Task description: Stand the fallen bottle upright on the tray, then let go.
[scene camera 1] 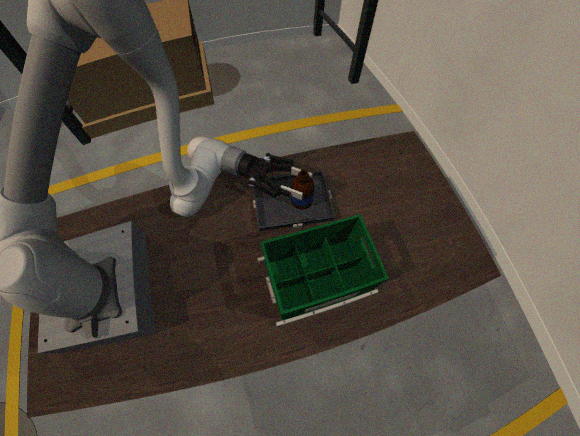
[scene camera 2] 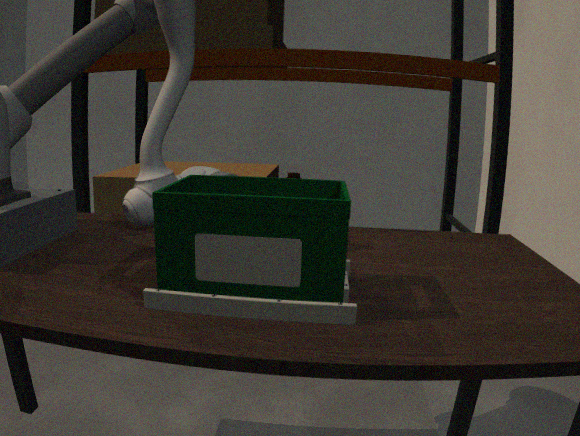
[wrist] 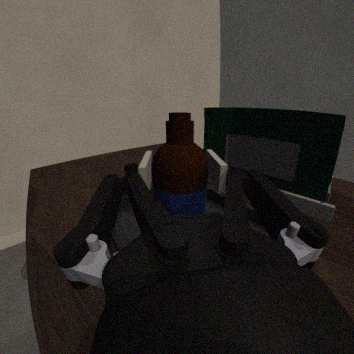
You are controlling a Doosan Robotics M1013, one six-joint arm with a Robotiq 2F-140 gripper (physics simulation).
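Seen in the pictures: gripper, fingertip midpoint: [scene camera 1: 307, 186] [wrist: 178, 160]; arm's base, origin of the base link: [scene camera 1: 92, 294].
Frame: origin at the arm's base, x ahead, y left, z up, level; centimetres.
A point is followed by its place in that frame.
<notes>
A brown bottle [scene camera 1: 302, 186] {y 10.2, x 69.4, z 2.1 cm} [wrist: 180, 170] {y 14.7, x 68.0, z -0.1 cm} with a blue label is upright, over the right part of the dark tray [scene camera 1: 276, 216] {y 9.1, x 60.3, z -9.5 cm}. In the scene camera 2 view the top of the bottle [scene camera 2: 293, 175] {y 10.8, x 70.3, z 5.7 cm} shows behind the green crate. My gripper [scene camera 1: 297, 183] {y 11.0, x 71.4, z -0.4 cm} [wrist: 178, 160] {y 11.0, x 71.4, z -0.4 cm} is shut on the bottle, with one light finger pad on each side of its upper body. The gripper reaches in low and nearly level from the left. I cannot tell whether the bottle's base touches the tray; the base is hidden in the wrist view.
A green crate [scene camera 1: 324, 305] {y -23.9, x 61.9, z -2.0 cm} [scene camera 2: 250, 212] {y -24.0, x 64.3, z 5.2 cm} [wrist: 315, 150] {y -4.7, x 55.2, z 1.2 cm} with several compartments stands in front of the tray, beside light rails [scene camera 1: 327, 307] {y -24.3, x 63.4, z -7.0 cm} [scene camera 2: 250, 306] {y -25.1, x 64.5, z -8.0 cm}. The wooden table [scene camera 1: 210, 345] {y -22.7, x 28.3, z -10.0 cm} [scene camera 2: 400, 345] {y -32.4, x 84.6, z -10.1 cm} carries the arm's grey base plate [scene camera 1: 90, 340] {y -12.9, x -2.1, z 0.0 cm} at the left. A pale wall [scene camera 1: 500, 125] rises at the right.
</notes>
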